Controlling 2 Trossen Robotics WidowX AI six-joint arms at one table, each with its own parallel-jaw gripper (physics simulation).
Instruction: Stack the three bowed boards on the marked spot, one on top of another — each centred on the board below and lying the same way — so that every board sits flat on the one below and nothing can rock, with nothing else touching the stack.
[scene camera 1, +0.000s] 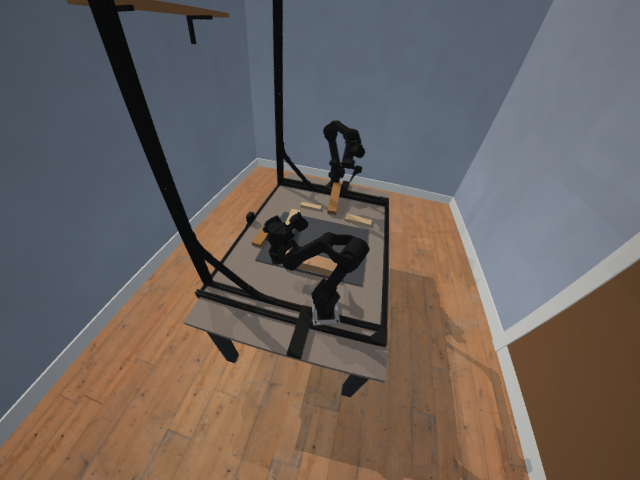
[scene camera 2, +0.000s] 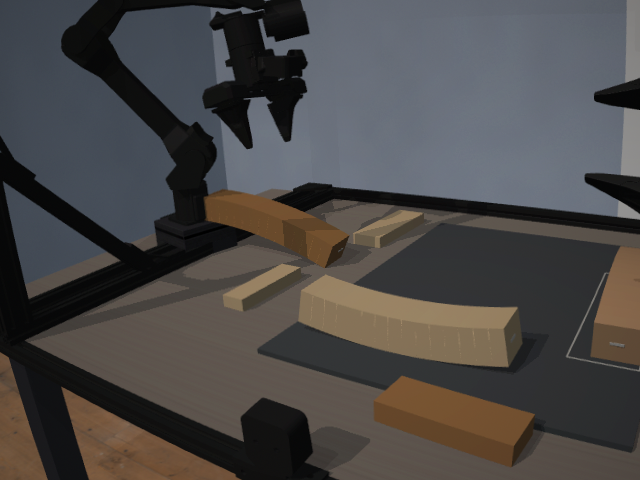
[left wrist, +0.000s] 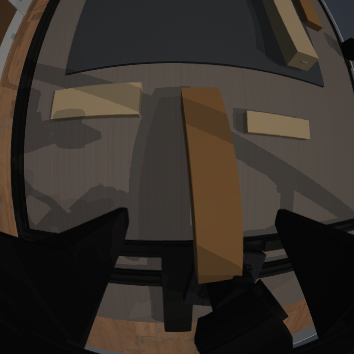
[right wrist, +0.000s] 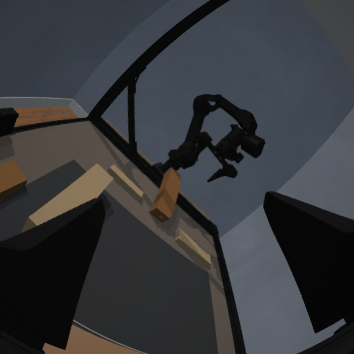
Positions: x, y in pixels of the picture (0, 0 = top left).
Scene:
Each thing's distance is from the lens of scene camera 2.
left gripper (scene camera 2: 269, 145): 94 cm
right gripper (scene camera 2: 589, 135): 59 cm

